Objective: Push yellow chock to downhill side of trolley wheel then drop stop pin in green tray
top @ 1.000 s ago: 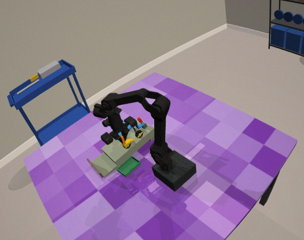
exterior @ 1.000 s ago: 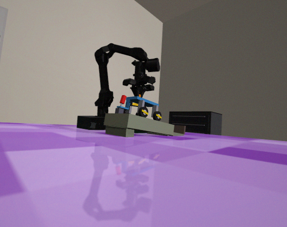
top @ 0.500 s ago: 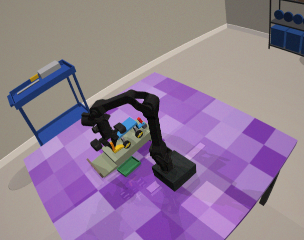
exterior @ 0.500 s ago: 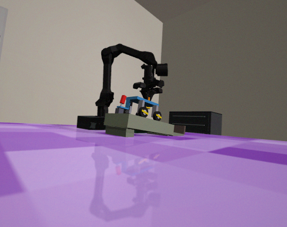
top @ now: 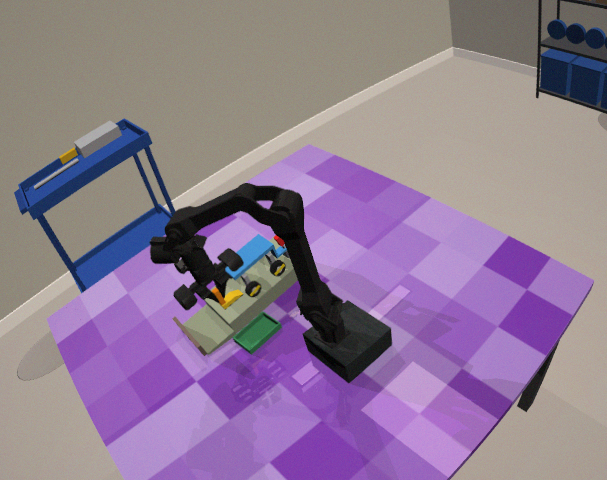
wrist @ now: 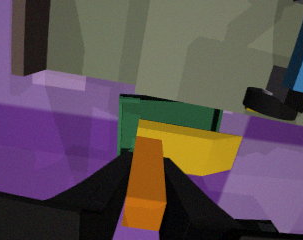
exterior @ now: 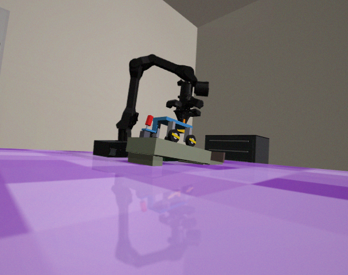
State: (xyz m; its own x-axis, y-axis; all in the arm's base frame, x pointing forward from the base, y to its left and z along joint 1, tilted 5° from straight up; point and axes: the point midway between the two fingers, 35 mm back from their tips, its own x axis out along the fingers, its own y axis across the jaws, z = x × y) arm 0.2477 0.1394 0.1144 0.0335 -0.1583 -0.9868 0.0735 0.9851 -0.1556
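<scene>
The red-headed stop pin lies 40 mm ahead of my gripper tip, 250 mm to the right of it and 30 mm below it. Round my gripper tip: yellow chock 20 mm to the right, 10 mm below; then green tray 40 mm behind, 40 mm to the right, 160 mm below; then blue trolley 70 mm ahead, 160 mm to the right, 50 mm below.
</scene>
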